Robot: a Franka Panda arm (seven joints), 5 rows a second.
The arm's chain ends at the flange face. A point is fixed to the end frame.
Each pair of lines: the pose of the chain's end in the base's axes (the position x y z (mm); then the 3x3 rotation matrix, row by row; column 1 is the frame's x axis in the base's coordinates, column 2 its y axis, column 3 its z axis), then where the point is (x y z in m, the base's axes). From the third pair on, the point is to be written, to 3 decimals.
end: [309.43 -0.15 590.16], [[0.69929 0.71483 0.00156], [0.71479 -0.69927 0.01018], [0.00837 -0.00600 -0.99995]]
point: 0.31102 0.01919 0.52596
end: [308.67 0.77 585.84], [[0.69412 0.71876 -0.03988], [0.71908 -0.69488 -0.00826], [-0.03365 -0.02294 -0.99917]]
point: 0.30747 0.01893 0.52128
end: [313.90 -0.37 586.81], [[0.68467 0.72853 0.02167], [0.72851 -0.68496 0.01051], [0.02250 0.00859 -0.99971]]
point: 0.316 0.019 0.523
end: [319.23 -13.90 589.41], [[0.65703 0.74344 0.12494], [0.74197 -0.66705 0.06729], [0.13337 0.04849 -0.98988]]
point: 0.328 0.009 0.527
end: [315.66 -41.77 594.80], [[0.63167 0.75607 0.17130], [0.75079 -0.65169 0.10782], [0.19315 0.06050 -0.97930]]
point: 0.327 -0.016 0.534
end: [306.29 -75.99 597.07], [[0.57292 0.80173 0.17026], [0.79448 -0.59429 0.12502], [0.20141 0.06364 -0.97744]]
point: 0.316 -0.049 0.536
